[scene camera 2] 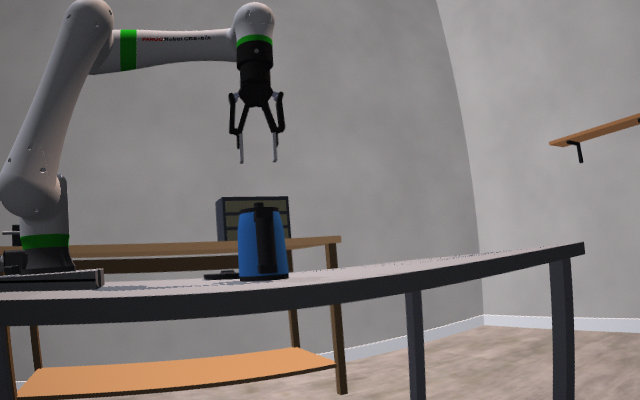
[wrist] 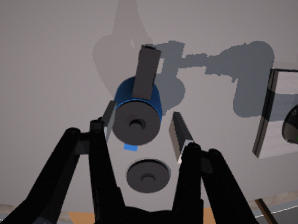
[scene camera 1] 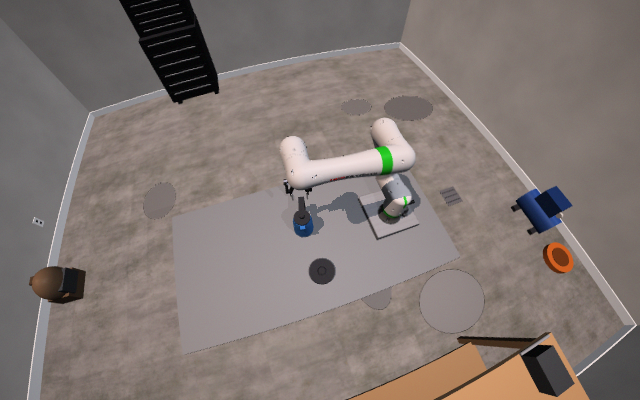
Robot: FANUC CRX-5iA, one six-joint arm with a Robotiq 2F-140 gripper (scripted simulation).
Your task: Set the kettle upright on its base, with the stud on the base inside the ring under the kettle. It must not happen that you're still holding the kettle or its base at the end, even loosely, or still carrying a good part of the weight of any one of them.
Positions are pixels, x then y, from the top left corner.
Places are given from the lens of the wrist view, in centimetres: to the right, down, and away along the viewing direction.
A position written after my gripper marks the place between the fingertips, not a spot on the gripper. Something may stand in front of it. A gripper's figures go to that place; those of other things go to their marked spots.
my gripper (wrist: 143, 116): -1, 0, 22
blue kettle (wrist: 140, 112): -2, 0, 33
